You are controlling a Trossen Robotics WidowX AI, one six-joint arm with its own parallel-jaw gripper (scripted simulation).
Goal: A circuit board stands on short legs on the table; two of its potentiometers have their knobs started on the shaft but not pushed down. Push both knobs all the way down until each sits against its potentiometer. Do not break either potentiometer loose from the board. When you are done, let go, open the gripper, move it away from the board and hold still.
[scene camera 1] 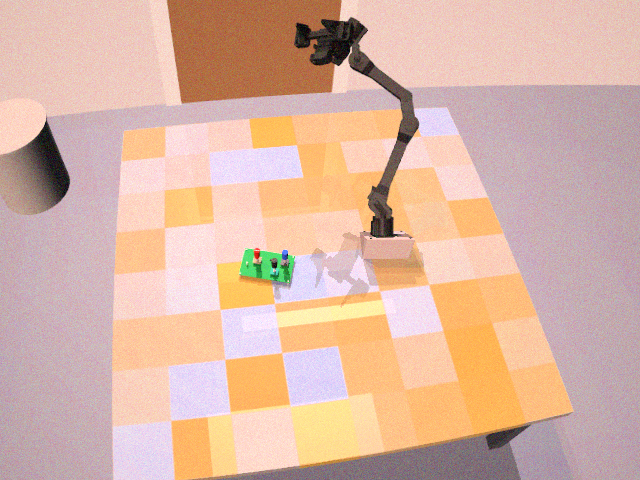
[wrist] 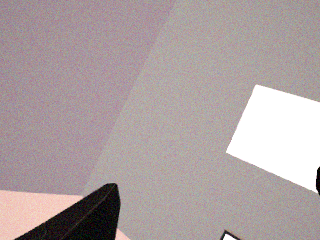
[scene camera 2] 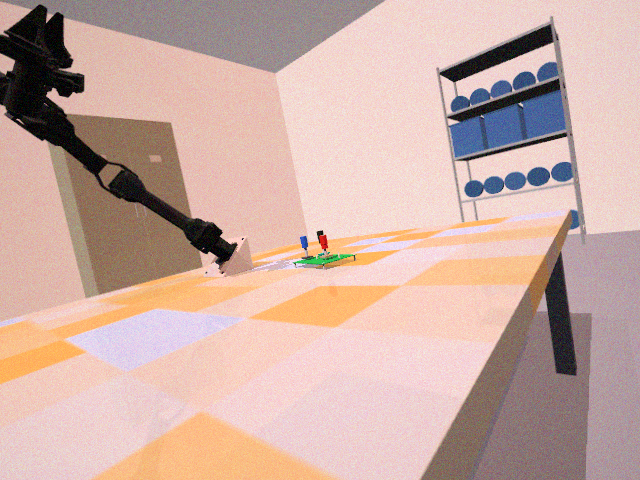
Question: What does my gripper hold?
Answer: Nothing.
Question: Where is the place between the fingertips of my gripper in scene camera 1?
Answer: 308, 22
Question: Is my gripper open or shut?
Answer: Open.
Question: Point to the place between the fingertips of my gripper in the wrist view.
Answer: At 218, 186
